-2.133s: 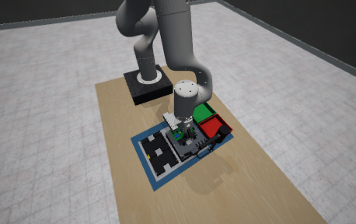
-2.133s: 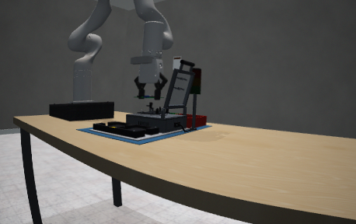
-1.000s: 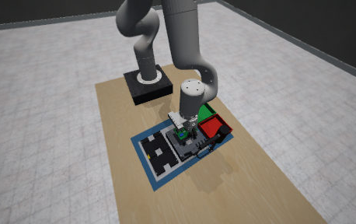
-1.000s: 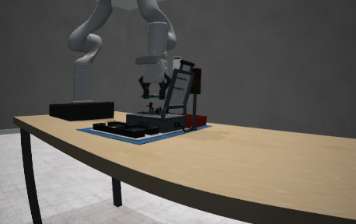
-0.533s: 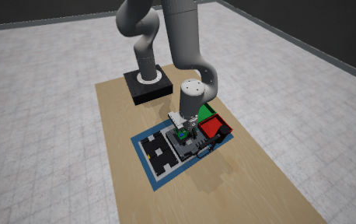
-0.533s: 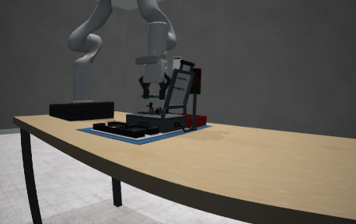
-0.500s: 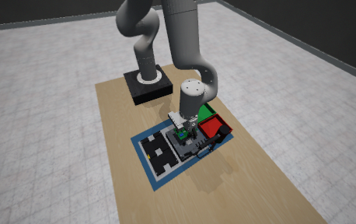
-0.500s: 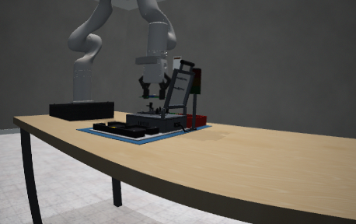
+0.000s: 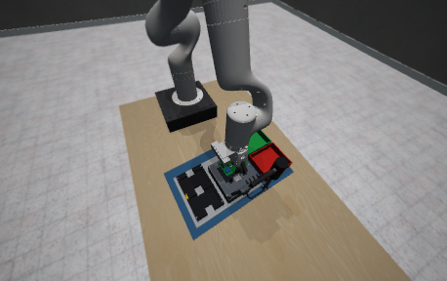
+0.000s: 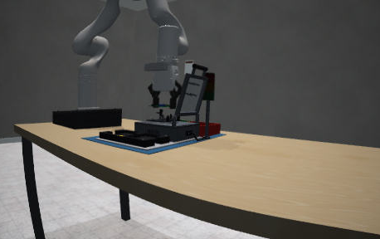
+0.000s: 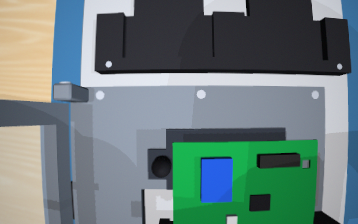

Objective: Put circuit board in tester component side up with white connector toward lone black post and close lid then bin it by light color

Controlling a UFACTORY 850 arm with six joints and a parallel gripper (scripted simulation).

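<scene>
Right now the tester lid is 120 mm ahead of my hand, 20 mm to the left of it and 60 mm above it. Also, from my hand: green bin: 140 mm behind, 180 mm to the left, 110 mm below; red bin: 10 mm ahead, 210 mm to the left, 110 mm below; green circuit board: right at my hand.
</scene>
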